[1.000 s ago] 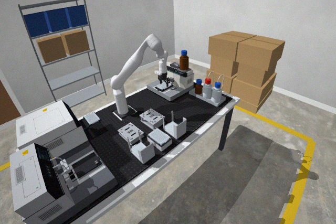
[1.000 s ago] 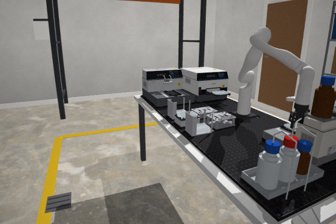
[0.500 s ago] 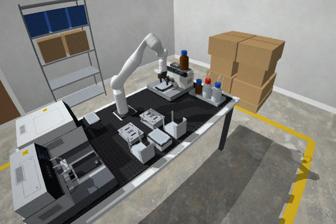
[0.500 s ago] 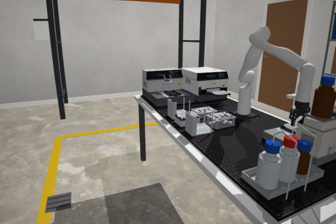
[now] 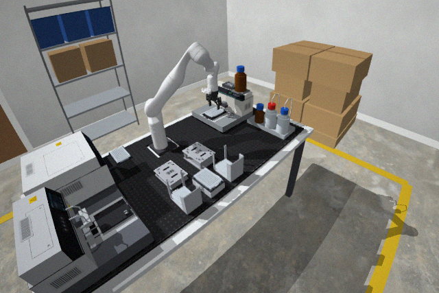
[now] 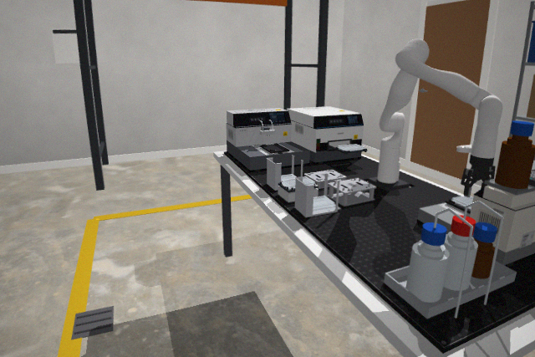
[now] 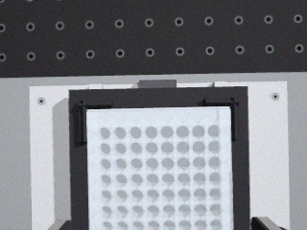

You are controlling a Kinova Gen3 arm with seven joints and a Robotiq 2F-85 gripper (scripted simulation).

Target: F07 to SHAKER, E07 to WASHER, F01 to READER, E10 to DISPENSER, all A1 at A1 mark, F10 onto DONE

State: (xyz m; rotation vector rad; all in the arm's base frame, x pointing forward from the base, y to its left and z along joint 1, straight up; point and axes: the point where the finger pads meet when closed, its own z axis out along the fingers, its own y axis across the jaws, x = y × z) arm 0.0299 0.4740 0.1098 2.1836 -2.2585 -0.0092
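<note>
Now: the dispenser stage 50 mm below my hand. Also, from my hand: dispenser deck (10 mm to the left, 90 mm below); brown bottle (110 mm ahead, 170 mm to the left, 170 mm above); dispenser (10 mm ahead, 180 mm to the left, 30 mm below).
</note>
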